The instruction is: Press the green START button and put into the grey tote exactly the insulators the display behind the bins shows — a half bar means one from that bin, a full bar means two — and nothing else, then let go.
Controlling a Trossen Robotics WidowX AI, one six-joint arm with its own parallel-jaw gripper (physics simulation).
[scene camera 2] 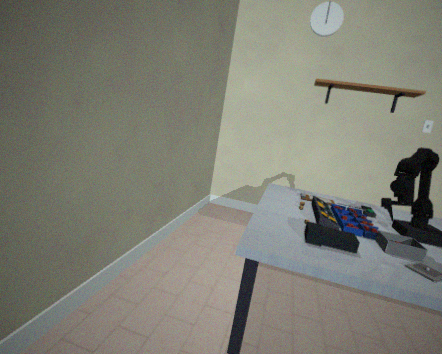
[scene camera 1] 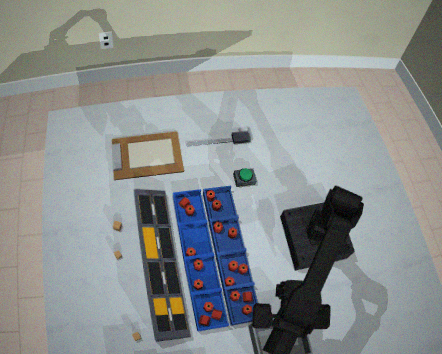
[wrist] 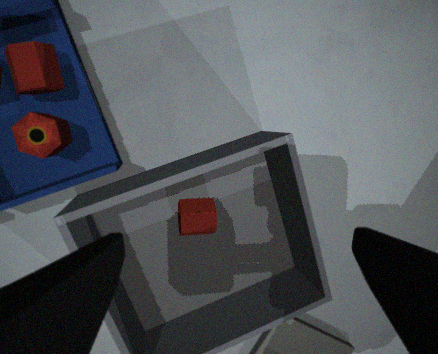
Note:
The gripper is open, with nothing in its grasp. Also in view: a display panel, a grey tote and a brown tray with white pad.
The gripper also shows in the wrist view.

